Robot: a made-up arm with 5 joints.
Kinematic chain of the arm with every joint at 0, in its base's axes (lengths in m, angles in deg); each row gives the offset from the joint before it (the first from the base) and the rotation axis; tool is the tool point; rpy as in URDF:
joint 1: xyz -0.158 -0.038 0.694 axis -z
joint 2: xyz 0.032 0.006 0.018 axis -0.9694 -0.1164 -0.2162
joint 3: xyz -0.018 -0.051 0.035 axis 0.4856 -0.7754 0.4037
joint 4: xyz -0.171 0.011 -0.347 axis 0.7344 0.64 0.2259
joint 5: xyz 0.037 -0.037 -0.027 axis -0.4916 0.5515 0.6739
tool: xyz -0.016 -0.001 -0.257 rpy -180 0 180
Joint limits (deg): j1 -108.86..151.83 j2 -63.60..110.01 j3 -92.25..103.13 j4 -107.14..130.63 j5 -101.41..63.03
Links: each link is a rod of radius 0.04 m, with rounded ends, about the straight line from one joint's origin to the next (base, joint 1, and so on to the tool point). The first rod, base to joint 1, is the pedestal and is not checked.
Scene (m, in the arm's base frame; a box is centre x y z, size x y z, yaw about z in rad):
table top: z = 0
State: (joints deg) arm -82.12 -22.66 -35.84 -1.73 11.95
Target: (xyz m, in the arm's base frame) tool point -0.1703 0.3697 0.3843
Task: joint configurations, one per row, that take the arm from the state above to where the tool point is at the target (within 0.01 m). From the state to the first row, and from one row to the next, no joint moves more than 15 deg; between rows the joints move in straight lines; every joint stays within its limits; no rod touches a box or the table.
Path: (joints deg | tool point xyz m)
1: -75.04 -24.46 -23.23 -7.23 5.60 | -0.2371 -0.3730 0.1980
2: -67.96 -26.27 -10.61 -12.73 -0.75 | -0.3015 -0.2129 0.1520
3: -60.88 -28.07 2.00 -18.23 -7.09 | -0.3288 -0.0379 0.1504
4: -53.80 -29.88 14.61 -23.73 -13.44 | -0.3133 0.1314 0.1928
5: -46.72 -31.68 27.23 -29.23 -19.79 | -0.2570 0.2733 0.2739
6: -39.63 -33.49 39.84 -34.73 -26.14 | -0.1703 0.3697 0.3843

